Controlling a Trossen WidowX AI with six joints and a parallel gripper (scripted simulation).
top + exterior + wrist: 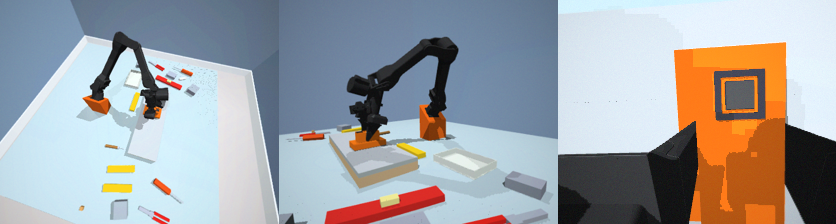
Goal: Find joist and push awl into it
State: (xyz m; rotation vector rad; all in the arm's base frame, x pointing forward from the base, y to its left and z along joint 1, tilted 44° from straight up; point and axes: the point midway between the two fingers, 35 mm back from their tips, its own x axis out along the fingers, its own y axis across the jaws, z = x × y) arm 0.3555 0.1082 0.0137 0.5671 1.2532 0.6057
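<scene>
Now: the white tray 250 mm to the left of my gripper tip, 250 mm behind it and 50 mm below it. Also, from my gripper tip: brown-handled awl 310 mm to the right, 140 mm behind, 60 mm below; red level 330 mm to the left, 50 mm below, 30 mm ahead; orange stud finder 20 mm above, 10 mm ahead.
</scene>
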